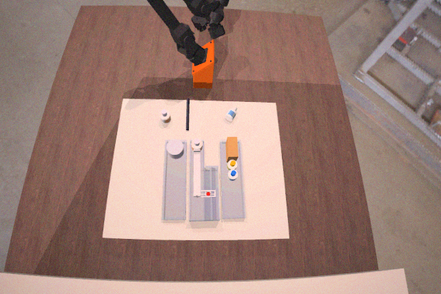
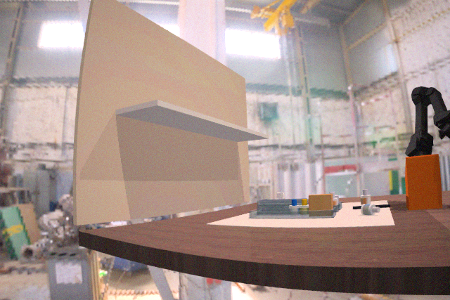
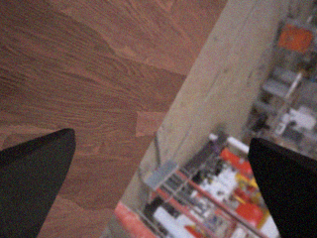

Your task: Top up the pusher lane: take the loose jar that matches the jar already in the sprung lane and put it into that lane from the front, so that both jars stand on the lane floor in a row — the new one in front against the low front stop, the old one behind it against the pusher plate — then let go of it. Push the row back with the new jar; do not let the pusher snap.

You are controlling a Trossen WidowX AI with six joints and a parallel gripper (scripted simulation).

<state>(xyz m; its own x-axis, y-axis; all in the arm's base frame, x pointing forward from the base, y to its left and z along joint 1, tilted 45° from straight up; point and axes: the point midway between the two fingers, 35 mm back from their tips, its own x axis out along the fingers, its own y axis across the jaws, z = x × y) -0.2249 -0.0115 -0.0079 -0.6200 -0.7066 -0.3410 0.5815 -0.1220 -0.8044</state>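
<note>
Now: gripper tip 58 cm short of the orange box, 17 cm to the right of it and 8 cm above it. Also, from my gripper tip: sprung lane (72 cm ahead, 9 cm to the left, 10 cm below); then red dot (76 cm ahead, 11 cm to the left, 5 cm below).
</note>
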